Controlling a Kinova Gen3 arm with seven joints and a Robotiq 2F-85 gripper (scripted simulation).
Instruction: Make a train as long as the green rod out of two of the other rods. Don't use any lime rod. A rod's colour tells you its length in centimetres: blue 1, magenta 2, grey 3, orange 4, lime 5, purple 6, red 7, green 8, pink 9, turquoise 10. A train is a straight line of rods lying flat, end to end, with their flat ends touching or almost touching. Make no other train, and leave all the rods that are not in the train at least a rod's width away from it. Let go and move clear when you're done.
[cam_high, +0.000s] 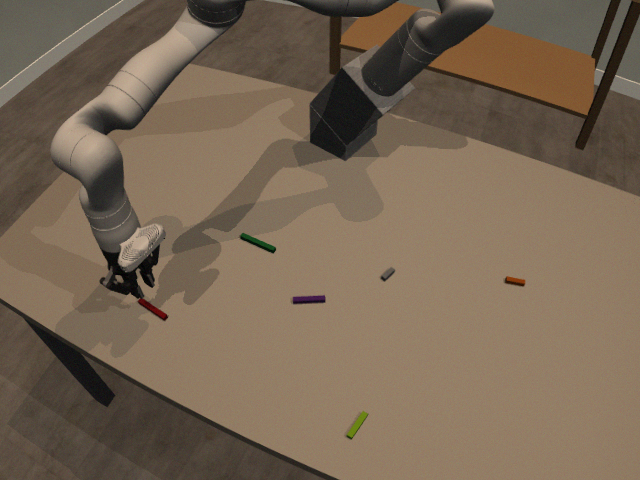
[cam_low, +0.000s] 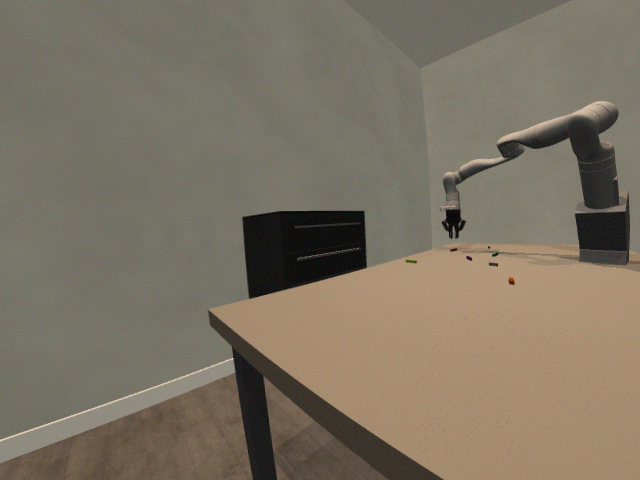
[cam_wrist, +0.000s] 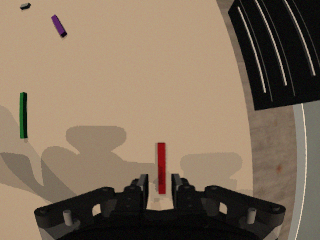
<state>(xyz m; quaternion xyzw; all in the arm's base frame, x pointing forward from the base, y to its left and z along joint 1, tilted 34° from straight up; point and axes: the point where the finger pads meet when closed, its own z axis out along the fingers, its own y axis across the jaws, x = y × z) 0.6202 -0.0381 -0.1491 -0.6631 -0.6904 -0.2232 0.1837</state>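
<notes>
The red rod lies 80 mm below my hand. The rest, counted from my hand: green rod (240 mm behind, 60 mm to the left, 80 mm below); blue rod (120 mm behind, 190 mm to the right, 80 mm below); purple rod (190 mm behind, 230 mm to the left, 80 mm below).
</notes>
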